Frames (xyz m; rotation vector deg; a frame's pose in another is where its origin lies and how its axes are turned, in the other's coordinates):
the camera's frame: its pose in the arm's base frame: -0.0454 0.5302 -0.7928 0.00 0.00 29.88
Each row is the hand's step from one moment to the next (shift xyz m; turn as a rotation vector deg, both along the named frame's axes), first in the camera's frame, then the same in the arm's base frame.
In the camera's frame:
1: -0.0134 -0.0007 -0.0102 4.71 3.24 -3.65
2: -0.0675 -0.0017 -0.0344 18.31 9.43 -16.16
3: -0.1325 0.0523 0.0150 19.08 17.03 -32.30
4: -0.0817 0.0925 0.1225 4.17 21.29 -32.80
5: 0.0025 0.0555 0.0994 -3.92 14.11 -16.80
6: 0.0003 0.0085 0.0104 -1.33 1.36 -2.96
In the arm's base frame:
1: -0.0113 -0.0073 -0.0102 2.47 5.16 -3.65
2: -0.0577 -0.0351 -0.0344 11.18 17.30 -16.16
3: -0.1409 -0.0207 0.0150 8.06 24.27 -32.30
4: -0.1169 0.0395 0.1225 -6.99 20.54 -32.80
5: -0.0255 0.0494 0.0994 -10.43 10.28 -16.80
6: -0.0040 0.0075 0.0104 -1.83 0.52 -2.96

